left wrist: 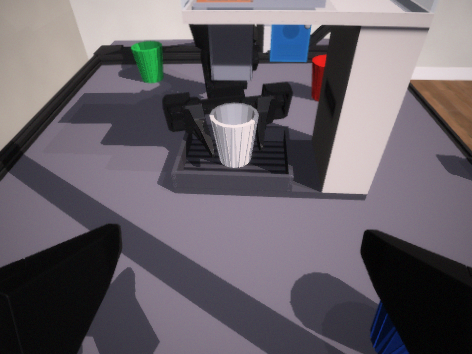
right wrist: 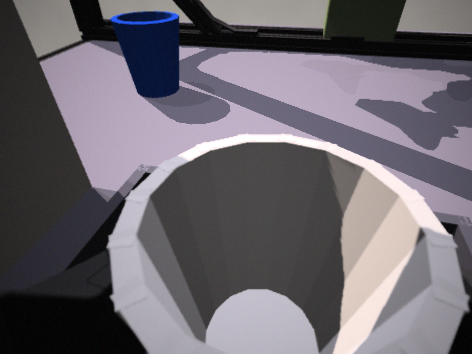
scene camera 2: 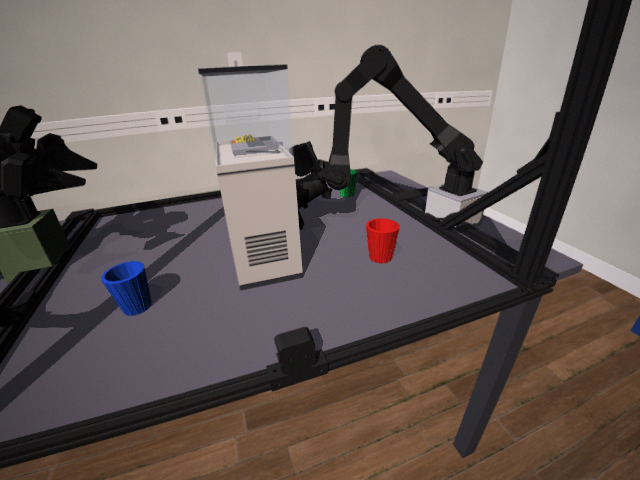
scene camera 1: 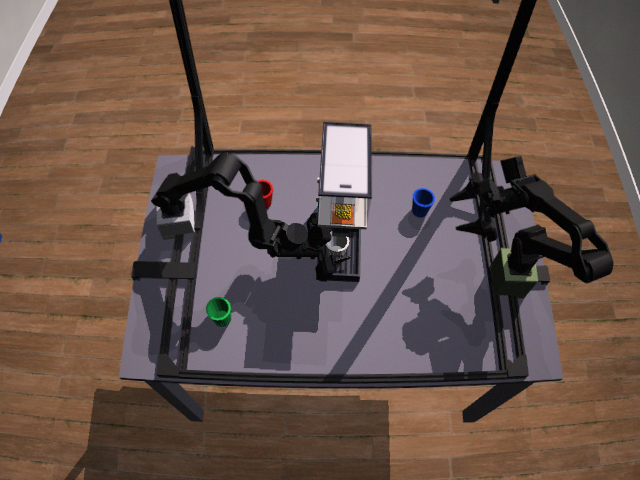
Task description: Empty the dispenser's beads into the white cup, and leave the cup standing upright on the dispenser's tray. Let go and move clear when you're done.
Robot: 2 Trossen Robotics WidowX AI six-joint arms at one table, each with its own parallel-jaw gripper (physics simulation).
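Places are measured from the left arm's base along level axes (x ahead, y left, z up), in millimetres.
Pixels of known places: left gripper, fingertip midpoint: point(left wrist: 243, 238) point(scene camera 2: 91, 173) point(scene camera 1: 452, 214); right gripper, fingertip midpoint: point(left wrist: 237, 153) point(right wrist: 262, 228) point(scene camera 1: 347, 246); left arm's base at its link origin: point(scene camera 2: 18, 220) point(scene camera 1: 519, 264); right arm's base at its link origin: point(scene camera 2: 457, 189) point(scene camera 1: 172, 207).
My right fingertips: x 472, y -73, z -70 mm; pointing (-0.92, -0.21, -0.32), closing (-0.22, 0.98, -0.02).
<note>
For each thing: its top centre in the pictures, then the offset to it from my right fingertips. "*": a spot on its surface instead.
- white cup at its top centre: point(right wrist: 276, 212) point(left wrist: 234, 114) point(scene camera 1: 337, 240) dx +32, dy +6, dz +42 mm
- slatted tray at a spot on its surface: point(left wrist: 232, 182) * dx -37, dy +5, dz -21 mm
- dispenser at its top centre: point(scene camera 2: 240, 69) point(scene camera 1: 344, 164) dx +27, dy -45, dz +317 mm
- blue cup at its top centre: point(right wrist: 145, 16) point(scene camera 2: 122, 271) point(scene camera 1: 423, 197) dx -220, dy -159, dz +30 mm
- red cup at its top centre: point(scene camera 2: 382, 225) point(left wrist: 329, 60) point(scene camera 1: 261, 189) dx +255, dy -163, dz +30 mm
- green cup at its top centre: point(left wrist: 146, 45) point(scene camera 1: 218, 308) point(scene camera 2: 347, 171) dx +334, dy +216, dz +30 mm
The white cup point(scene camera 1: 338, 241) point(left wrist: 234, 140) point(right wrist: 270, 215) stands upright on the slatted tray point(scene camera 1: 338, 279) point(left wrist: 232, 182) of the dispenser point(scene camera 1: 345, 155) point(scene camera 2: 263, 206) point(left wrist: 350, 115). No beads show inside it. Yellow beads point(scene camera 1: 342, 211) point(scene camera 2: 244, 138) lie in the dispenser's upper part. My right gripper point(scene camera 1: 338, 248) point(left wrist: 237, 153) is open around the cup, one finger on each side with narrow gaps; the body of the dispenser hides its fingers in scene camera 2. My left gripper point(scene camera 1: 454, 212) point(scene camera 2: 89, 174) point(left wrist: 243, 238) is open and empty, raised well away from the tray.
A blue cup point(scene camera 1: 422, 202) point(scene camera 2: 127, 289) point(right wrist: 152, 55) stands on the left gripper's side of the dispenser. A red cup point(scene camera 1: 265, 193) point(scene camera 2: 382, 241) stands on the other side. A green cup point(scene camera 1: 219, 311) point(left wrist: 149, 62) stands farther off. Black rails point(scene camera 1: 336, 375) edge the table.
</note>
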